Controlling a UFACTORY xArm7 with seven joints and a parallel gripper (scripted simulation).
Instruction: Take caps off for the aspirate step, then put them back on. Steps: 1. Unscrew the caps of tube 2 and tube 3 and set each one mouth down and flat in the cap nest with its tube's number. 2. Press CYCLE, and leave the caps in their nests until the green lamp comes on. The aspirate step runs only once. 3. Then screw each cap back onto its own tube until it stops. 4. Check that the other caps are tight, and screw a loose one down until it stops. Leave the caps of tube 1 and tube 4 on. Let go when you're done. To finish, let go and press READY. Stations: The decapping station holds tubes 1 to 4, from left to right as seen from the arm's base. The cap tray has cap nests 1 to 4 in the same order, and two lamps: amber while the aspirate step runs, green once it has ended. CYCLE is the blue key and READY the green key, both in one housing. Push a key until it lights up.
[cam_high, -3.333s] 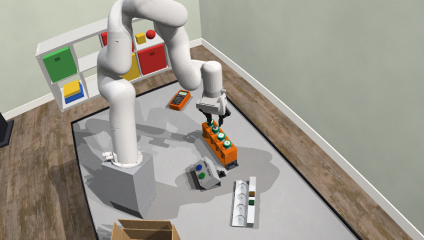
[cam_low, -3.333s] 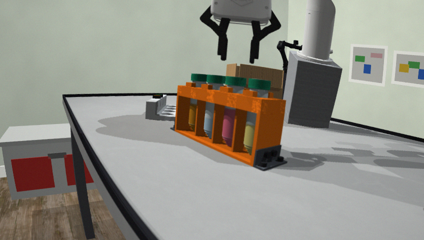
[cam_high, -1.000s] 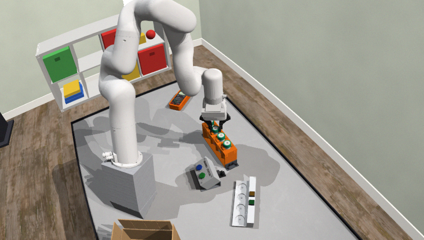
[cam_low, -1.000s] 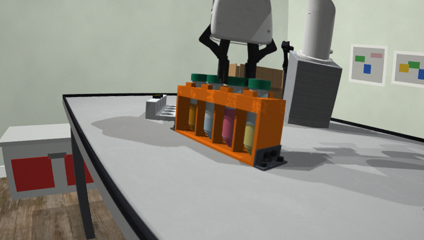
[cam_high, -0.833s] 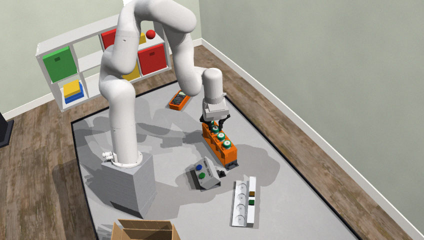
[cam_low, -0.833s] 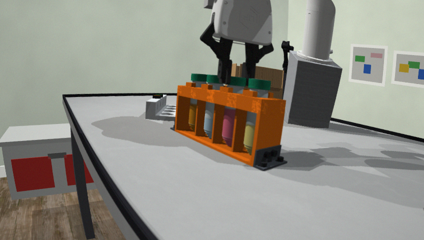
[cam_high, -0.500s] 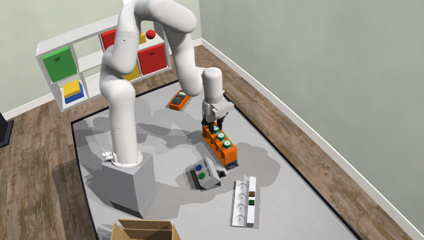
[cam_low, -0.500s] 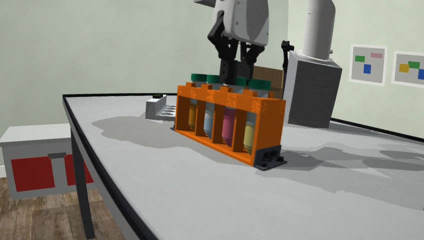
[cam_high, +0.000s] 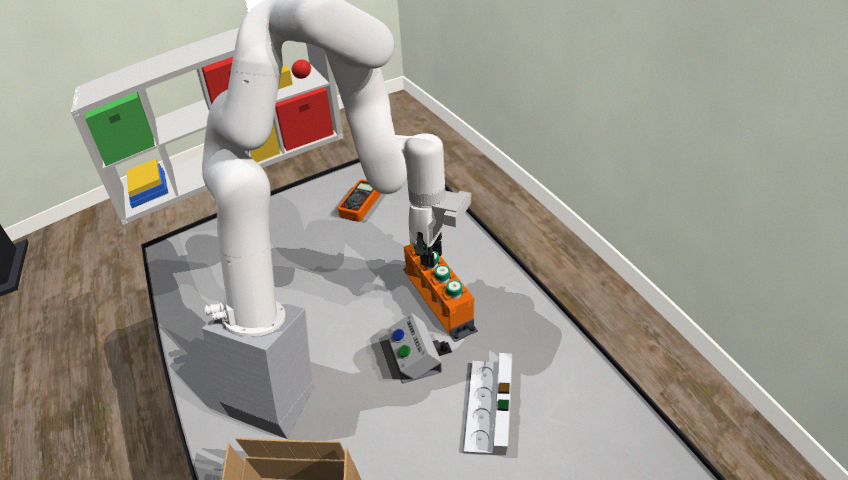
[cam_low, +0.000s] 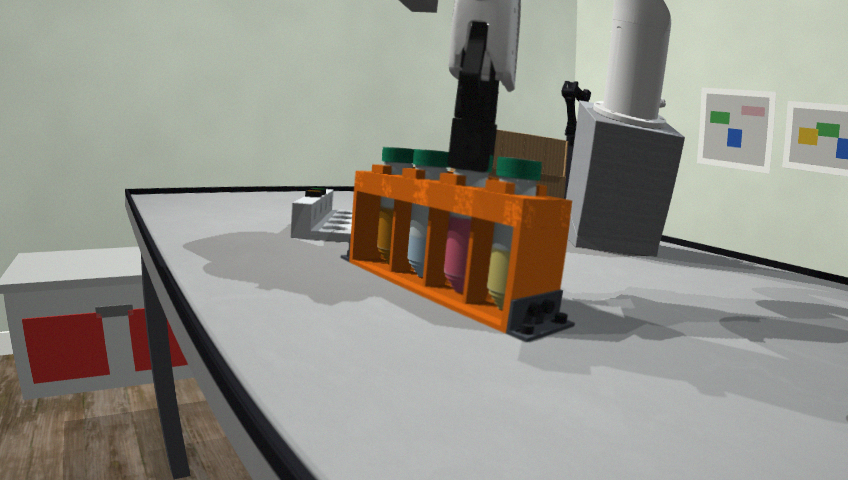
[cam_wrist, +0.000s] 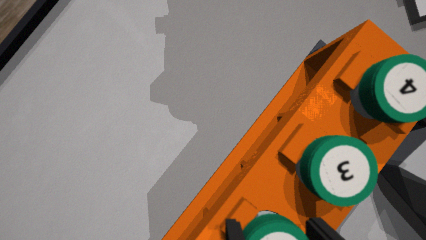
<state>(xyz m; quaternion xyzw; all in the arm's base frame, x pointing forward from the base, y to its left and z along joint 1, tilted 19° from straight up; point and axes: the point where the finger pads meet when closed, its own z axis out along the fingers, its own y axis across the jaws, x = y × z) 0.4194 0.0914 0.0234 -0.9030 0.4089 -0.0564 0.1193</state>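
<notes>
Right now the cap 2 is 10 mm below my hand. Also, from my hand: tube 3 threaded neck (50 mm to the right, 10 mm below); cap 1 (50 mm to the left, 20 mm below); cap 3 (50 mm to the right, 20 mm below).
</notes>
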